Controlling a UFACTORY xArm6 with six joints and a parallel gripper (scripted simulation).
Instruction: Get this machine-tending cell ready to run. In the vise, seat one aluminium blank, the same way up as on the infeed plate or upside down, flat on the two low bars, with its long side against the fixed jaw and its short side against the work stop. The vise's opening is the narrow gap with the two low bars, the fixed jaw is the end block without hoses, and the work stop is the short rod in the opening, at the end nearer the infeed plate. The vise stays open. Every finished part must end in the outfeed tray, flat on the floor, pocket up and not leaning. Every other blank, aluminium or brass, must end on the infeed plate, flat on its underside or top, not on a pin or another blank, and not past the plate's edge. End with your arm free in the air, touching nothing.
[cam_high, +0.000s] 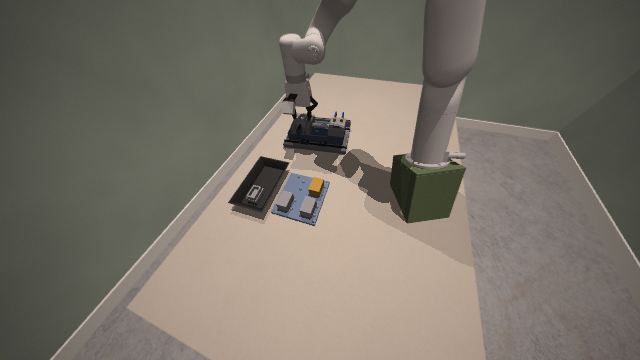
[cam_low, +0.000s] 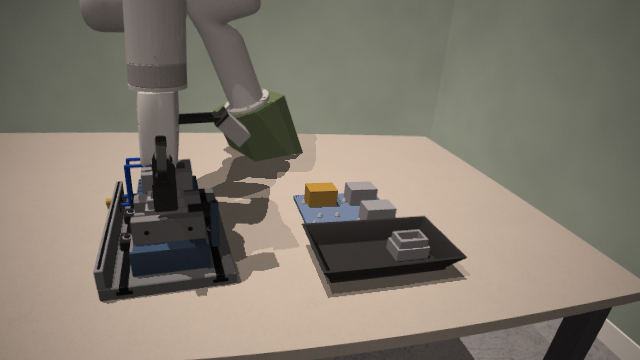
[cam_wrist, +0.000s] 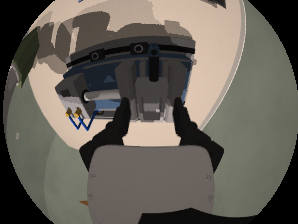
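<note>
Now: the vise 8 cm below my hand and 7 cm behind it. The rest, counted from my hand: brass blank 29 cm to the left, 16 cm behind, 10 cm below.
</note>
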